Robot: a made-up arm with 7 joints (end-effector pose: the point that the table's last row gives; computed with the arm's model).
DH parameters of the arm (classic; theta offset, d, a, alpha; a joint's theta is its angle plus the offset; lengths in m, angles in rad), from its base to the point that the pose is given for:
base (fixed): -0.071 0 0 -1.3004
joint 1: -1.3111 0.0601 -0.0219 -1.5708
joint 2: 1.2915 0 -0.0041 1.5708
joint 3: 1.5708 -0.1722 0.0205 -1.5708
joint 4: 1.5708 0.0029 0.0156 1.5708
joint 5: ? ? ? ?
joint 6: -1.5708 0 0.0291 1.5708
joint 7: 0 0 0 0
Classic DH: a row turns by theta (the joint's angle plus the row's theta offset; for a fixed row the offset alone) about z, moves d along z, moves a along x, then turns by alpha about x.
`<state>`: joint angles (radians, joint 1 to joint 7).
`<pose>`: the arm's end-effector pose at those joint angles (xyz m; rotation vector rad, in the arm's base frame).
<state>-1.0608 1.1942 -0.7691 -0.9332 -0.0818 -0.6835 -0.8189</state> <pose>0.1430 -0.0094 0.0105 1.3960 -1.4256 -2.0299</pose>
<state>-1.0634 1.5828 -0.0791 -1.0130 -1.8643 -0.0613 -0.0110</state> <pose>0.1227 0.0199 0.1026 0.0678 -0.5179 -1.3411</pose>
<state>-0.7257 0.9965 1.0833 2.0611 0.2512 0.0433 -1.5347</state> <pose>0.1332 0.3048 -0.2542 -0.9480 0.4586 -0.5089</pose>
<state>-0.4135 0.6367 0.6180 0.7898 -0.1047 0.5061 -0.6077</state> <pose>0.1919 0.3229 -0.2088 -0.2326 0.7776 0.1934</pose>
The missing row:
joint 5: 0 0.1893 0 -1.5708
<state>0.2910 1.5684 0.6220 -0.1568 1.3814 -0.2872 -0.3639</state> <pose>0.2198 0.2325 0.0228 3.0020 0.3794 -0.3442</pose>
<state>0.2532 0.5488 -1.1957 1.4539 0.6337 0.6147 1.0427</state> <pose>-0.1612 0.2581 -0.2998 2.5115 0.6343 -0.9909</pose>
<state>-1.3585 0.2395 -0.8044 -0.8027 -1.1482 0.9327 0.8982</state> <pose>0.0953 -0.1053 0.0502 0.2847 -0.2956 -1.0224</pose>
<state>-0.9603 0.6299 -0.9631 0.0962 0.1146 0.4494 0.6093</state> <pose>0.2921 -0.0201 -0.1408 1.1123 -0.3404 -0.0785</pose>
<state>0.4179 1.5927 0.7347 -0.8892 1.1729 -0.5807 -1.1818</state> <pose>0.1543 0.0899 0.0056 -2.6810 -0.3943 0.7728</pose>
